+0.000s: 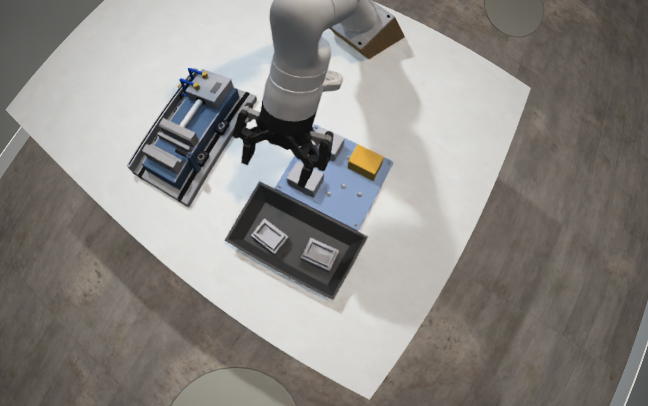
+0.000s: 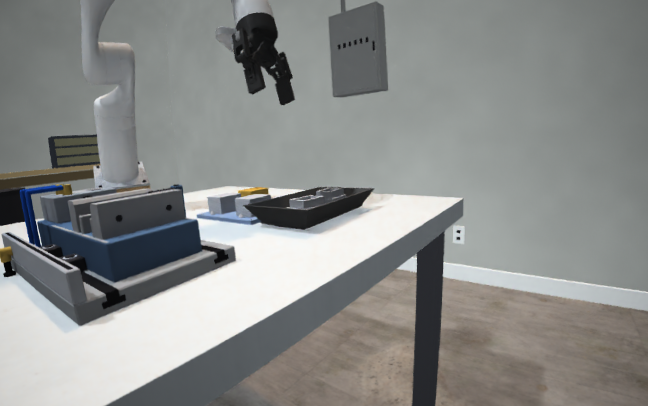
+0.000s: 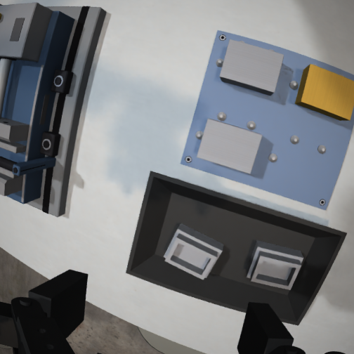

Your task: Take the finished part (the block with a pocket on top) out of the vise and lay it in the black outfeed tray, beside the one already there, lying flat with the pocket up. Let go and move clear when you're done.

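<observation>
Two grey parts lie in the black outfeed tray (image 1: 296, 278) (image 2: 320, 217) (image 3: 215, 192), side by side and apart, each flat with its pocket up. The part nearer the vise (image 1: 270, 236) (image 2: 306, 201) (image 3: 194, 251) is turned slightly relative to the other part (image 1: 320, 254) (image 2: 331, 191) (image 3: 276, 265). The vise (image 1: 206, 117) (image 2: 155, 245) (image 3: 21, 92) stands with its jaws apart, and no pocketed block shows between them. My gripper (image 1: 274, 171) (image 2: 270, 96) (image 3: 162, 314) is open and empty, high above the table and well clear of both parts.
A blue plate (image 1: 345, 205) (image 3: 305, 175) beside the tray carries two grey blocks (image 1: 306, 179) (image 3: 230, 146) (image 3: 252, 66) and a yellow block (image 1: 366, 161) (image 2: 253, 191) (image 3: 327, 92). Blue handles (image 2: 31, 215) rise at the vise. A wall box (image 2: 357, 55) hangs in the background.
</observation>
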